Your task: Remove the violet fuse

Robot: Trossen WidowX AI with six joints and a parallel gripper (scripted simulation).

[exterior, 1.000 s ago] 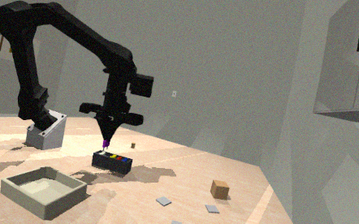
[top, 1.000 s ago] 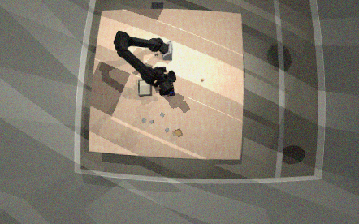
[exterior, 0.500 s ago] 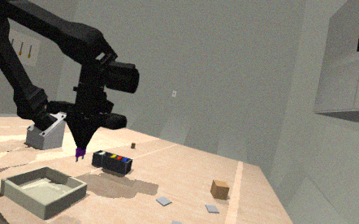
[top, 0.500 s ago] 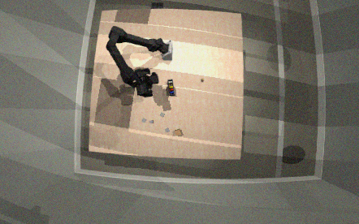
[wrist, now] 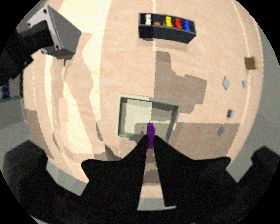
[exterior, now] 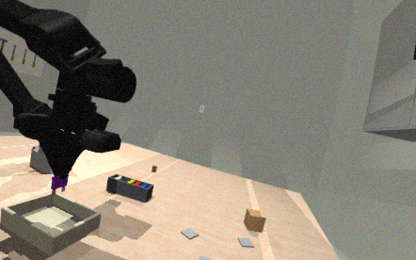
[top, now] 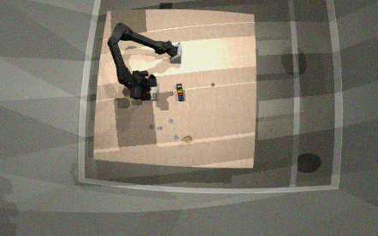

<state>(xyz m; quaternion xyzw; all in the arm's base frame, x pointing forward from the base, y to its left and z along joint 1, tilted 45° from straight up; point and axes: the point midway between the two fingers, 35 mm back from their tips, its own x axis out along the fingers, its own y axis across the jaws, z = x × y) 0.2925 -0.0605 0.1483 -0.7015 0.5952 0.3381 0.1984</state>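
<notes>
Now: gripper tip 90 mm above the grey tray. The rest, counted from my gripper tip: violet fuse: 10 mm below; brown cube: 330 mm ahead, 310 mm to the left, 70 mm below.
</notes>
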